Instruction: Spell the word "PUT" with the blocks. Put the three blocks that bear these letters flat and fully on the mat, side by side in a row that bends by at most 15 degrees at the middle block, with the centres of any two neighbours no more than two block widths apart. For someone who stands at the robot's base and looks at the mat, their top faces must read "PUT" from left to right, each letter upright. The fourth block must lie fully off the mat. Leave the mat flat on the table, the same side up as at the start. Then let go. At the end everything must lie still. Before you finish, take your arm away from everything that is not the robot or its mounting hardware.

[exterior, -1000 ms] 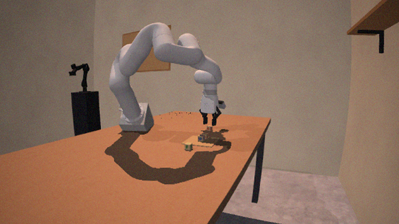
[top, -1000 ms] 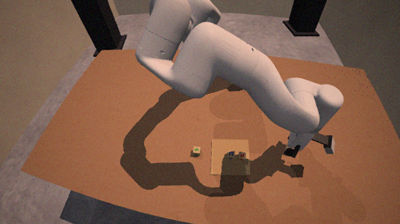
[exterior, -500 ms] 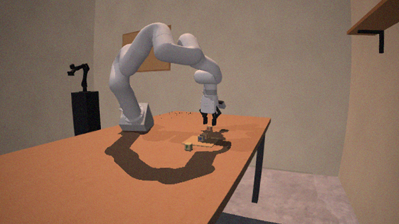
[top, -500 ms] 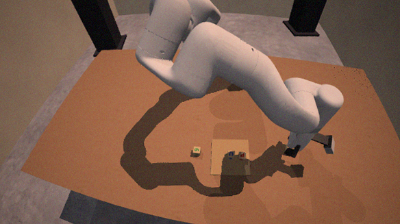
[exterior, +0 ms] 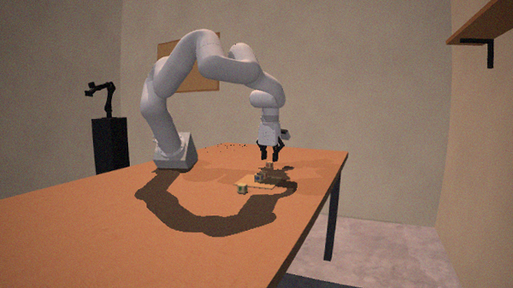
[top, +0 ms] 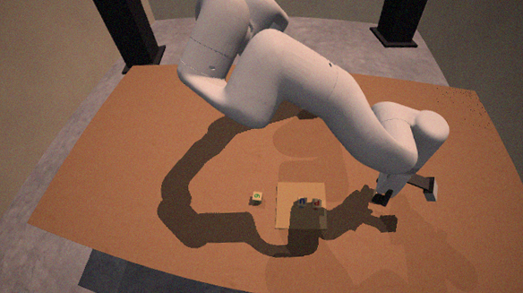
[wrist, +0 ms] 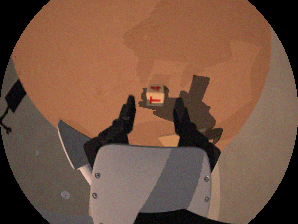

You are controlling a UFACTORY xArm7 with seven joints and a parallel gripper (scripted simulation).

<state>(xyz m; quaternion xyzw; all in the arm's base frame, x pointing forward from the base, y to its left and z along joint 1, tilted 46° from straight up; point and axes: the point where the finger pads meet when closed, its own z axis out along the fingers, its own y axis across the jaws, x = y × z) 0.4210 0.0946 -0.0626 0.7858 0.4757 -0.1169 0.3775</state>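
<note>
My hand is 4 cm above the T block. The rest, counted from my hand: tan mat 22 cm to the right, 5 cm below, 1 cm behind; then P block 18 cm to the right, 3 cm below.
</note>
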